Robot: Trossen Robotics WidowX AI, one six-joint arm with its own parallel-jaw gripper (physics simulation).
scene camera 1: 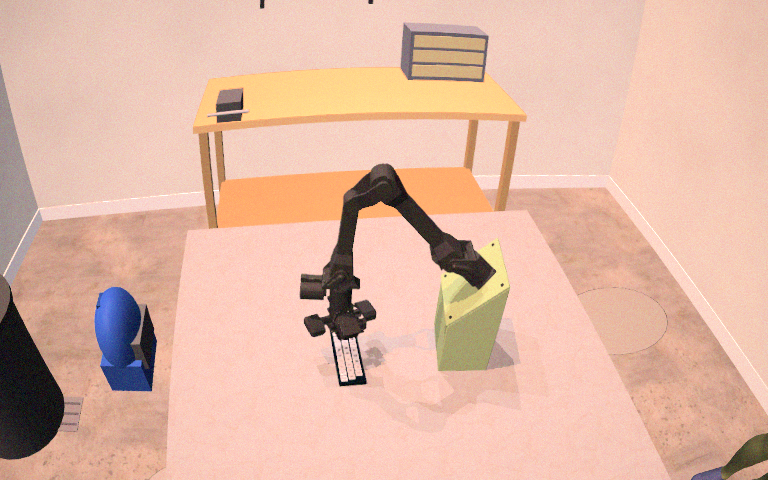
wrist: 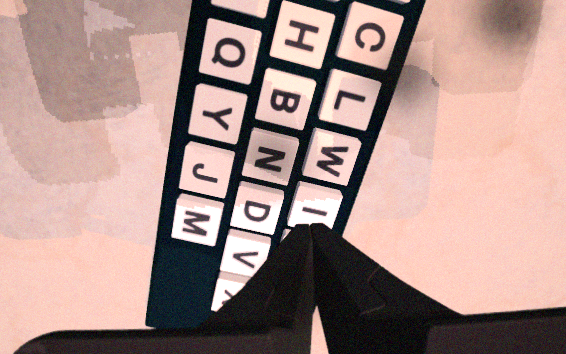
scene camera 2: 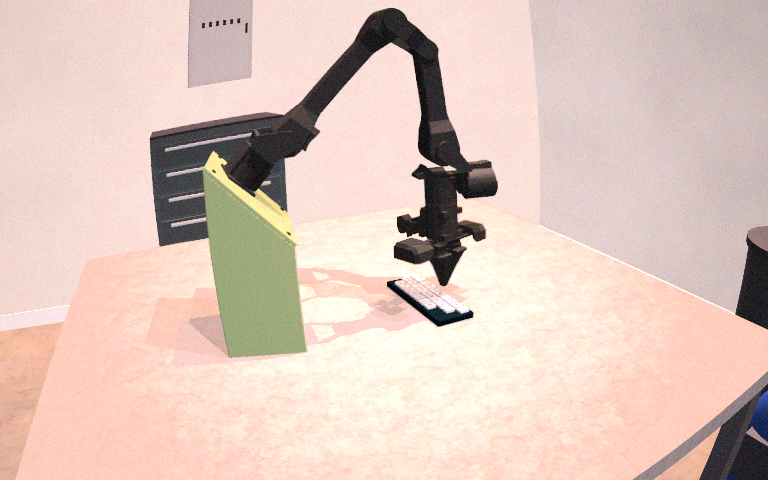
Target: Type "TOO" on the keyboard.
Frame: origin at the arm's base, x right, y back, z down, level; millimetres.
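Where they show: gripper, fingertip midpoint: (scene camera 1: 339, 339) (wrist: 309, 236) (scene camera 2: 443, 285); arm's base, link origin: (scene camera 1: 482, 275) (scene camera 2: 236, 180).
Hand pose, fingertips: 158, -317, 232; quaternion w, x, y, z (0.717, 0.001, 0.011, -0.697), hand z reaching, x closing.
Note:
Each offset is from my fingertips to the top centre of the thing, as dx, dy, dz. Level surfaces: height alone.
The keyboard @(-33, +6, +23) (scene camera 1: 348, 362) (scene camera 2: 433, 300) is dark with three rows of white keys and lies on the table. In the wrist view, keys such as Q @(-55, +20, +23) (wrist: 230, 52), H @(-58, -3, +23) (wrist: 302, 36), C @(-56, -24, +23) (wrist: 370, 37), L @(-36, -17, +23) (wrist: 350, 100), W @(-17, -10, +23) (wrist: 332, 157), N @(-19, +11, +23) (wrist: 270, 157), D @(+1, +18, +23) (wrist: 257, 210) and M @(+4, +41, +23) (wrist: 197, 222) show. No T or O key shows there. My gripper (scene camera 2: 444, 283) (wrist: 309, 236) is shut and empty, pointing down over the keyboard. In the wrist view its tips overlap the lower edge of the I key @(+3, -4, +23) (wrist: 315, 207) and hide the keys below it. Whether the tips touch a key cannot be told.
The arm's green pedestal (scene camera 1: 472, 333) (scene camera 2: 257, 288) stands on the table @(dz +39) (scene camera 1: 254, 424) (scene camera 2: 396, 407), to the right of the keyboard in the first scene view. A wooden workbench (scene camera 1: 339, 96) with a drawer box (scene camera 1: 447, 56) stands behind the table.

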